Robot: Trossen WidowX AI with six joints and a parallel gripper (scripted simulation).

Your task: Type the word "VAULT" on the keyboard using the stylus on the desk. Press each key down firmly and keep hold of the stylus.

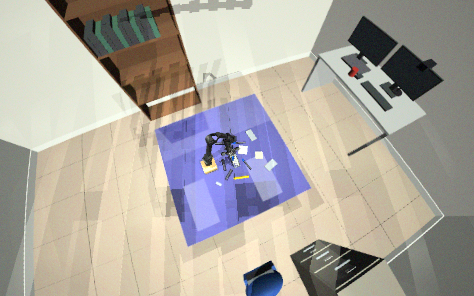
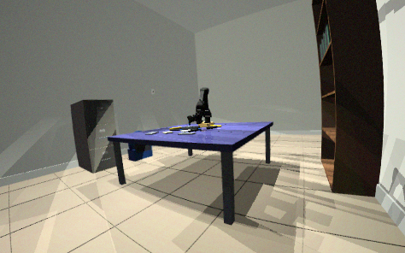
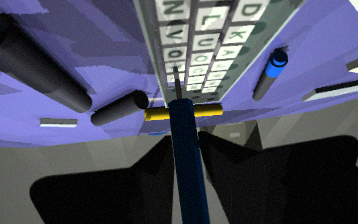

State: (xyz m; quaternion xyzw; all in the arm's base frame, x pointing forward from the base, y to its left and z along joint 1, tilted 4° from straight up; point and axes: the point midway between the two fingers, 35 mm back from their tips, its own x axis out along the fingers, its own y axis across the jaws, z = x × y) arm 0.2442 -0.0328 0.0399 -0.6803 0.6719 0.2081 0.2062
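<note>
The blue stylus is 10 mm below my gripper tip. From my gripper tip the other things lie so: yellow pen: 190 mm to the right, 60 mm below, 20 mm ahead; white paper: 140 mm ahead, 80 mm to the left, 70 mm below.
</note>
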